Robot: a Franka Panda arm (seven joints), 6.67 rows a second.
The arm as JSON. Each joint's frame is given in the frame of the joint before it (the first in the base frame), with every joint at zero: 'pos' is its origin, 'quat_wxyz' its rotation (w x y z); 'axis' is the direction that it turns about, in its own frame. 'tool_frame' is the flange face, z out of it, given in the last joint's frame.
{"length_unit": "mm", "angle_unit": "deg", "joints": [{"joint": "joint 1", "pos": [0.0, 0.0, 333.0], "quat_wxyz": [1.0, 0.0, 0.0, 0.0], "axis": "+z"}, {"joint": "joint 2", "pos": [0.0, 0.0, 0.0], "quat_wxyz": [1.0, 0.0, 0.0, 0.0], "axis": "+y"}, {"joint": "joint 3", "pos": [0.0, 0.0, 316.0], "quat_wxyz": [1.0, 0.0, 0.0, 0.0], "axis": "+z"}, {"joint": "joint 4", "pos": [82.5, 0.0, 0.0], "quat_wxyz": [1.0, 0.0, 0.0, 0.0], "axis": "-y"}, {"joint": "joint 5", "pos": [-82.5, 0.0, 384.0], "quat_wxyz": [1.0, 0.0, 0.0, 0.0], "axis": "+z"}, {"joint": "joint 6", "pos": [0.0, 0.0, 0.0], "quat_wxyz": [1.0, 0.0, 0.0, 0.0], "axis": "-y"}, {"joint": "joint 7", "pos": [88.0, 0.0, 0.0], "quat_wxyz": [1.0, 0.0, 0.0, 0.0], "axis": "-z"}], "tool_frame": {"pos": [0.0, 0.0, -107.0], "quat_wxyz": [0.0, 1.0, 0.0, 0.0]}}
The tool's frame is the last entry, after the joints.
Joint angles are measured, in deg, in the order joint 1, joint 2, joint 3, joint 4, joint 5, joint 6, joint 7. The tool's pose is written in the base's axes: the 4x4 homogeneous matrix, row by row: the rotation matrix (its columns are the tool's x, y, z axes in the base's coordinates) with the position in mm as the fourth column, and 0 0 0 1 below. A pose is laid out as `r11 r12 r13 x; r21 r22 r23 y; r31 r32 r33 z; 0 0 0 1`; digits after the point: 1 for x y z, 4 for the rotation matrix.
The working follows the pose.
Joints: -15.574 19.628 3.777 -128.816 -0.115 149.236 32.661
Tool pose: 0.7122 -0.7018 0.0186 533.3; -0.7020 -0.7120 0.0176 -110.8; 0.0009 -0.0256 -0.9997 213.5; 0 0 0 1
Where each joint sits with the arm in this pose, in the base's axes (m; each line is computed from the numbers above, not from the rounded line before):
joint 1: 0.0000 0.0000 0.3330
joint 2: 0.0000 0.0000 0.3330
joint 3: 0.1023 -0.0285 0.6306
joint 4: 0.1784 -0.0441 0.6030
joint 5: 0.4452 -0.0945 0.3192
joint 6: 0.4452 -0.0945 0.3192
joint 7: 0.5313 -0.1126 0.3205
the tool: 0.5333 -0.1108 0.2135

